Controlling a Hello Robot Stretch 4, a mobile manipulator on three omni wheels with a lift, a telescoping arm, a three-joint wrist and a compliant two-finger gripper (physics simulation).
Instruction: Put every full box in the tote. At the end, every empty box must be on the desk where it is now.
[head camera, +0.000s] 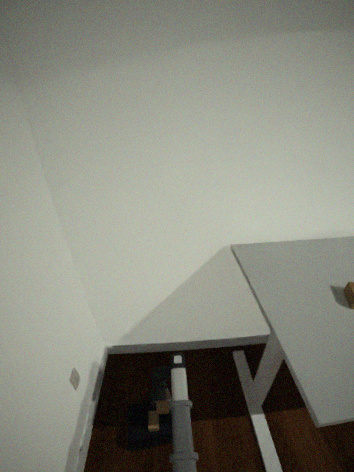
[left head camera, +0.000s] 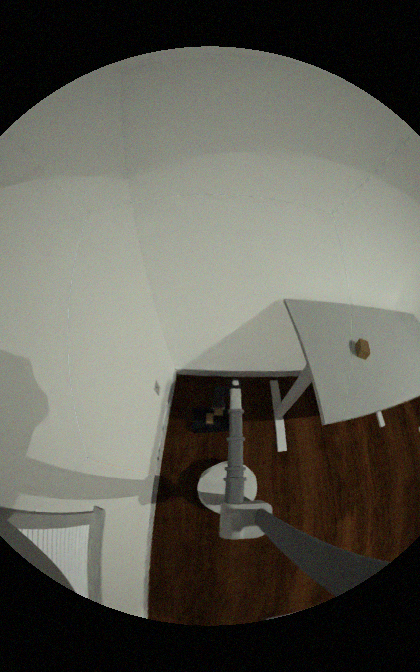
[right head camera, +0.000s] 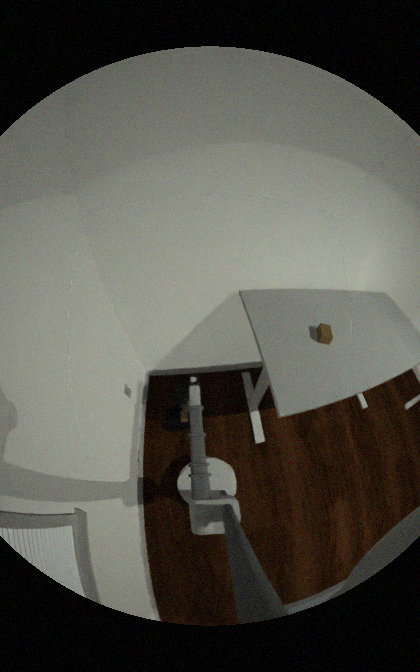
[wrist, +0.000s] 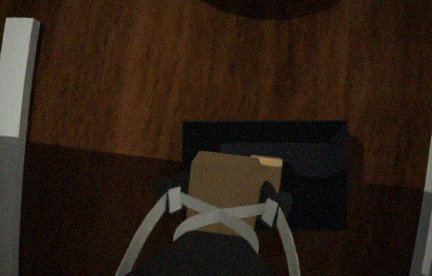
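My gripper (wrist: 224, 190) (head camera: 164, 401) is shut on a brown box (wrist: 222, 187) (head camera: 163, 407) (left head camera: 219, 412), above the dark tote (wrist: 334, 210) (head camera: 140, 440) (left head camera: 200, 426) (right head camera: 172, 424) on the floor; the height between them is hard to tell. Another small brown box (wrist: 271, 161) (head camera: 153, 421) (left head camera: 209, 419) (right head camera: 184, 415) is in the tote, partly behind the held box in the wrist view. A third brown box (head camera: 350, 295) (left head camera: 363, 349) (right head camera: 325, 333) stands on the desk (head camera: 295, 285) (left head camera: 320, 330) (right head camera: 280, 345). Whether it is full or empty does not show.
The arm (head camera: 181, 425) (left head camera: 236, 430) (right head camera: 197, 430) reaches out left of the desk. A white desk foot (head camera: 265, 440) (left head camera: 281, 434) (right head camera: 257, 427) (wrist: 17, 80) stands right of the tote in the head views. Walls stand to the left and behind. A round white object (left head camera: 210, 480) (right head camera: 220, 470) is below the arm.
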